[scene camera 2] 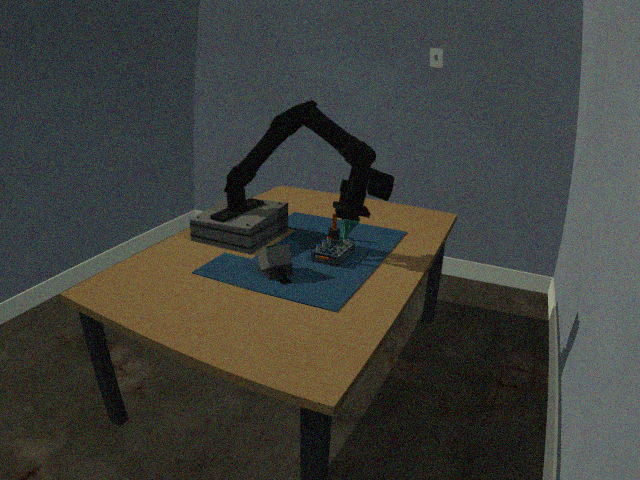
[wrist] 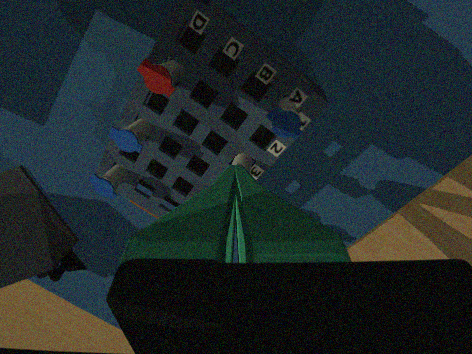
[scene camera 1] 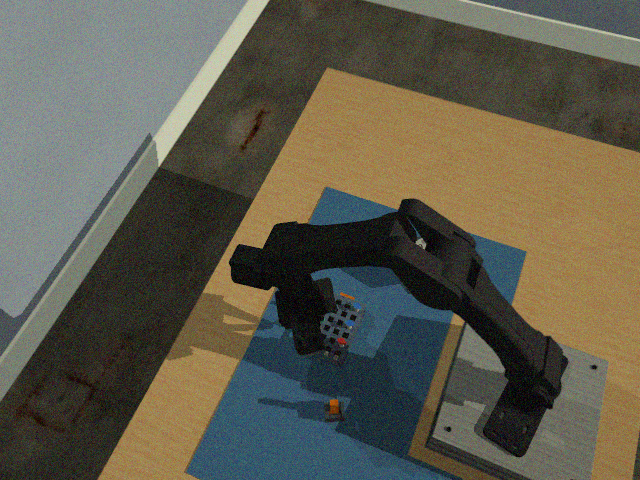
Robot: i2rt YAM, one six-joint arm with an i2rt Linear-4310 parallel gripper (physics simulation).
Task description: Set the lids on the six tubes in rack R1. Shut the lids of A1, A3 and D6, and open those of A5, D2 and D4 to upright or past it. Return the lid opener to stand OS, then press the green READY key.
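Note:
The rack R1 (scene camera 1: 330,326) (scene camera 2: 336,256) (wrist: 192,144) stands on the blue mat. In the wrist view a blue lid (wrist: 286,122) sits over tube A1. In column D, a red lid (wrist: 157,77) is at D2, a blue lid (wrist: 125,140) at D4 and another blue lid (wrist: 102,185) at D6; all three look seated on their tubes. My gripper (wrist: 235,176) (scene camera 2: 345,236) is shut and empty, its green tips over tube A3 (wrist: 243,159), whose lid is hard to tell. A5 is hidden behind the fingers. The orange-topped lid opener (scene camera 1: 333,406) (scene camera 2: 334,222) stands upright in its stand.
A tilted grey box (scene camera 2: 275,256) (wrist: 30,225) on a dark foot stands on the blue mat (scene camera 1: 232,439) (scene camera 2: 330,299). The arm's grey base block (scene camera 1: 573,413) (scene camera 2: 222,233) stands on the wooden table. The READY key cannot be made out.

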